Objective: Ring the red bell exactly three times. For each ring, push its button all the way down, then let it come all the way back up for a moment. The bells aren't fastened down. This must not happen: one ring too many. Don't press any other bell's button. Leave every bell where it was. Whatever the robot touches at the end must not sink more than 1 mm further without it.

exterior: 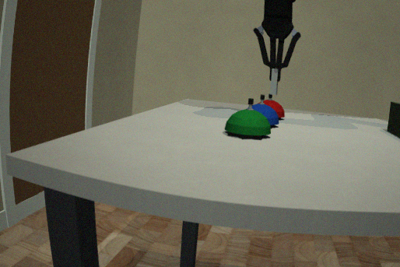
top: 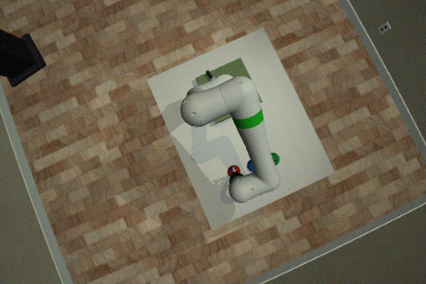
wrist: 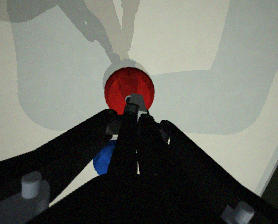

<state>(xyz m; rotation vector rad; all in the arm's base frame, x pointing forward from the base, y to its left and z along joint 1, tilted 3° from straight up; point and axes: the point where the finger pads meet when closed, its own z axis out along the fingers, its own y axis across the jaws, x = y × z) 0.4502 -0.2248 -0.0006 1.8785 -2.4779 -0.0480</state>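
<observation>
Right now my hand is 60 mm above the red bell and 10 mm short of it. Round my hand: blue bell: 130 mm to the left, 50 mm below, 40 mm ahead; then green bell: 260 mm to the left, 80 mm ahead, 50 mm below.
</observation>
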